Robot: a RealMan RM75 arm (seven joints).
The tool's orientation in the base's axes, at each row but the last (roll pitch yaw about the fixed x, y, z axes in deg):
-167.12 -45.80 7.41
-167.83 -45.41 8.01
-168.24 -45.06 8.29
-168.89 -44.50 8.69
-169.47 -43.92 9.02
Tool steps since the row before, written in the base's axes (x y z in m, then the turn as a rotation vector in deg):
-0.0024 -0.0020 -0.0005 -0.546 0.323 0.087
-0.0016 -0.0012 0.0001 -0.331 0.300 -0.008
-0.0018 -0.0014 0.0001 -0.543 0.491 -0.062
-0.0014 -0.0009 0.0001 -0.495 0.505 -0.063
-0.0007 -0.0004 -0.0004 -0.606 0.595 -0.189
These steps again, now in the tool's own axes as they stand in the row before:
-0.0022 0.0013 -0.0019 -0.286 -0.474 -0.321
-0.0012 0.0007 -0.0015 -0.206 -0.377 -0.121
-0.0013 0.0008 -0.0017 -0.373 -0.611 -0.165
-0.0010 0.0004 -0.0012 -0.339 -0.610 -0.129
-0.0008 0.0002 -0.0003 -0.495 -0.710 -0.086

